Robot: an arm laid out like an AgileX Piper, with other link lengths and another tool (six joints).
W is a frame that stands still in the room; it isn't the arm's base.
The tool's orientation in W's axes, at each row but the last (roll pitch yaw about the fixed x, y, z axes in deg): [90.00 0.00 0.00]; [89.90 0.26 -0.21]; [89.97 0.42 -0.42]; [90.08 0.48 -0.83]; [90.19 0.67 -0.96]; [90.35 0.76 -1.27]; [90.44 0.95 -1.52]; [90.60 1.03 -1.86]
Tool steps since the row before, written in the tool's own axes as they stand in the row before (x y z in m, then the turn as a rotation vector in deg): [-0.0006 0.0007 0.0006 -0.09 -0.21 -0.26]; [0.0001 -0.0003 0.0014 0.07 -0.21 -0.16]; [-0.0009 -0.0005 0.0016 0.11 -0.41 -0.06]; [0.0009 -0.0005 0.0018 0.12 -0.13 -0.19]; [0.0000 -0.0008 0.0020 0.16 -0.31 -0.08]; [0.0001 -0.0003 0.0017 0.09 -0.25 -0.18]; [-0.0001 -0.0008 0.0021 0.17 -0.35 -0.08]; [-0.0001 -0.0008 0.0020 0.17 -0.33 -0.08]
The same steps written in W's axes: [-0.0006 -0.0006 0.0007 -0.09 0.26 -0.21]; [0.0001 -0.0014 -0.0003 0.07 0.16 -0.21]; [-0.0009 -0.0016 -0.0005 0.11 0.06 -0.41]; [0.0009 -0.0018 -0.0005 0.12 0.19 -0.13]; [0.0000 -0.0020 -0.0008 0.16 0.08 -0.31]; [0.0001 -0.0017 -0.0003 0.09 0.18 -0.25]; [-0.0002 -0.0021 -0.0008 0.17 0.08 -0.35]; [-0.0002 -0.0020 -0.0008 0.17 0.08 -0.33]
